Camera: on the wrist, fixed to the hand. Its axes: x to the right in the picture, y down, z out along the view.
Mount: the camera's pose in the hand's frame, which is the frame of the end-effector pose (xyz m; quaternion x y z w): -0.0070 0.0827 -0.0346 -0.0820 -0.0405 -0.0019 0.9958
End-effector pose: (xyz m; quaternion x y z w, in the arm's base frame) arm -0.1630 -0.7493 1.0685 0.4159 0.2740 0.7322 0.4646
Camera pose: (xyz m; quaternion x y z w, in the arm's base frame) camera -0.2287 -0.7908 1.1137 0.4052 0.1948 0.7339 0.5092
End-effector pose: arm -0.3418 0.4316 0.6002 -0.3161 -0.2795 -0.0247 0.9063
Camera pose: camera -0.3124 0.4764 0.5280 -0.3896 -0.3136 -0.0364 0.8652
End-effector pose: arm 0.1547 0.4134 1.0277 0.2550 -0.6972 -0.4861 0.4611
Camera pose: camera 0.1963 0.4366 1.1040 0.1978 -0.6726 -0.5524 0.4509
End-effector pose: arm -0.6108 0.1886 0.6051 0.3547 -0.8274 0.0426 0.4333
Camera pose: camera -0.6360 0.2671 0.6409 0.3210 -0.8443 -0.0406 0.4271
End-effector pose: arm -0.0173 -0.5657 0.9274 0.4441 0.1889 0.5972 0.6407
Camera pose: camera -0.0949 -0.5693 0.9726 0.4135 0.1140 0.5910 0.6832
